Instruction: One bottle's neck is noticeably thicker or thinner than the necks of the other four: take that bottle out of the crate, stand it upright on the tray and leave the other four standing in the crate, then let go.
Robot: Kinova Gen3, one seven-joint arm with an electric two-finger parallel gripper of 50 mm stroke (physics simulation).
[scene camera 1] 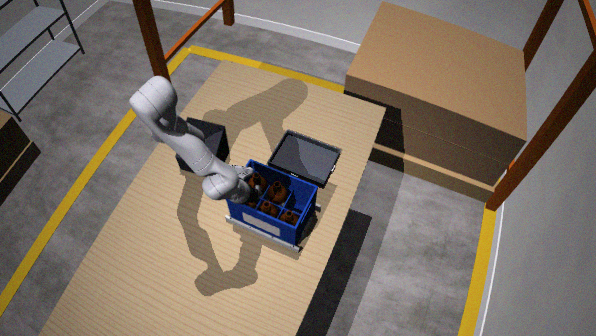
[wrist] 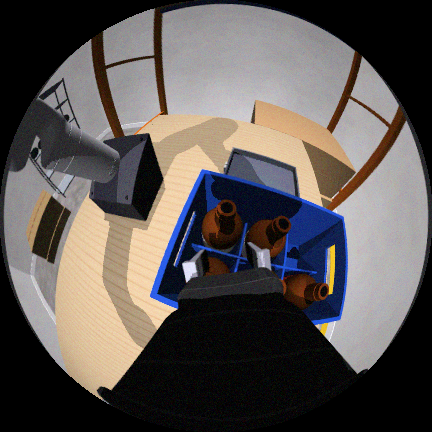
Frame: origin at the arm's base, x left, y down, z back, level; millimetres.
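Seen in the pictures: gripper, between the fingertips: (wrist: 226,254); arm's base, origin of its link: (wrist: 107,165).
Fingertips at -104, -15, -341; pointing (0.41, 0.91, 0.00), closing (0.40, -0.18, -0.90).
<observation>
Pixels of each thing's top centre, then the offset from my fingertips to it, as dx, dy, dz. "spot": a spot on its surface instead.
- blue crate, centre of its top: (wrist: 285,251) (scene camera 1: 271,192) +15, -27, -69
- back-left bottle, centre of its top: (wrist: 226,206) (scene camera 1: 256,175) +58, -15, +18
- back-middle bottle, centre of its top: (wrist: 283,223) (scene camera 1: 277,183) +60, -15, -66
- front-left bottle, centre of its top: (wrist: 208,276) -36, -19, +13
- front-middle bottle, centre of its top: (scene camera 1: 266,204) -30, -15, -72
- front-right bottle, centre of its top: (wrist: 323,290) (scene camera 1: 289,213) -27, -15, -158
- dark tray, a spot on its surface: (wrist: 265,175) (scene camera 1: 307,157) spot: +318, +143, -71
The blue crate (scene camera 1: 287,234) (wrist: 320,220) holds five brown bottles. The back-left bottle (scene camera 1: 257,182) (wrist: 222,230) and back-middle bottle (scene camera 1: 277,193) (wrist: 267,237) stand upright. In front stand the front-left bottle (wrist: 216,267), largely hidden by the gripper, the front-middle bottle (scene camera 1: 268,208) and the front-right bottle (scene camera 1: 289,217) (wrist: 302,290). I cannot tell surely whose neck differs. My gripper (scene camera 1: 254,195) (wrist: 226,254) is open, with nothing held, over the front-left bottle. The dark tray (scene camera 1: 306,156) (wrist: 265,175) lies behind the crate and bears no bottle.
A black box (scene camera 1: 216,141) (wrist: 127,175) stands left of the crate, near the arm. The crate walls and blue dividers (wrist: 240,257) surround the bottles. Large cardboard boxes (scene camera 1: 435,75) (wrist: 295,122) stand beyond the table, and orange posts (scene camera 1: 150,40) (wrist: 107,90) rise around it.
</observation>
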